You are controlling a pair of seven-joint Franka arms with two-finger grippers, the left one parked.
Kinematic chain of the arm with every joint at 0, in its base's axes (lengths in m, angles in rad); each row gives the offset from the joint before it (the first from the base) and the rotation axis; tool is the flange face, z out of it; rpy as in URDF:
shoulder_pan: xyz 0 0 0.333 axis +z
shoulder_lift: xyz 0 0 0 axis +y
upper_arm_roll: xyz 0 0 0.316 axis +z
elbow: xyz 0.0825 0 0 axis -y
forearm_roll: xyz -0.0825 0 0.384 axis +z
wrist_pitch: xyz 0 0 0 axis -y
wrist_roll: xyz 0.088 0 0 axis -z
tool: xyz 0 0 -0.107 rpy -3.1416 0 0
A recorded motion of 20 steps. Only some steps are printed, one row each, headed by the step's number.
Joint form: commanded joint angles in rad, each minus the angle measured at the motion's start. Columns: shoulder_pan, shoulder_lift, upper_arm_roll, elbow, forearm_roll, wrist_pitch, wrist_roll.
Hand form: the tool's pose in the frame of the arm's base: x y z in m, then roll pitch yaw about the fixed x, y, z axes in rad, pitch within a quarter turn. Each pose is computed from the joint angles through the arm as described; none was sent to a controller.
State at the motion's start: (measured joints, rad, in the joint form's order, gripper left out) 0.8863 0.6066 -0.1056 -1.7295 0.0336 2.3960 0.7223
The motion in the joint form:
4: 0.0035 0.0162 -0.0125 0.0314 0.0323 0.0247 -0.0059
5: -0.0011 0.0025 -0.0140 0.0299 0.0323 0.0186 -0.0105
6: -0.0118 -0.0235 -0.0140 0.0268 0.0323 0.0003 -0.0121
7: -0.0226 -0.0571 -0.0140 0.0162 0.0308 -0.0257 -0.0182
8: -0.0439 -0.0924 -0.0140 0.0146 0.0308 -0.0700 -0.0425
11: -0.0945 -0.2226 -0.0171 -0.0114 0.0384 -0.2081 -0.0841
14: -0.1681 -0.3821 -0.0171 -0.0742 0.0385 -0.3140 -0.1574
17: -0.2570 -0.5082 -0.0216 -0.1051 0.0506 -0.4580 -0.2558
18: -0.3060 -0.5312 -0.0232 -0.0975 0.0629 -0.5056 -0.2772
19: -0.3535 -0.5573 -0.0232 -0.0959 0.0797 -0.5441 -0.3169
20: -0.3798 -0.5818 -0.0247 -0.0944 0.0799 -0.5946 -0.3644
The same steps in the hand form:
4: 0.4859 0.4858 0.2449 -3.0878 -0.0926 0.0311
5: 0.4888 0.4830 0.2531 -3.0835 -0.0968 0.0293
6: 0.4933 0.4773 0.2676 -3.0781 -0.0979 0.0191
7: 0.4958 0.4695 0.2832 -3.0784 -0.0936 0.0143
8: 0.5031 0.4568 0.3020 -3.0837 -0.0835 0.0171
11: 0.5110 0.4167 0.3636 -3.0897 -0.0439 0.0004
14: 0.5131 0.3574 0.4260 -3.0803 -0.0266 0.0001
17: 0.5134 0.2908 0.4745 -3.0801 0.0254 0.0070
18: 0.5205 0.2622 0.4874 -3.0733 0.0464 -0.0226
19: 0.5245 0.2351 0.5000 -3.0574 0.0621 -0.0314
20: 0.5219 0.2170 0.5104 -3.0592 0.0825 -0.0069

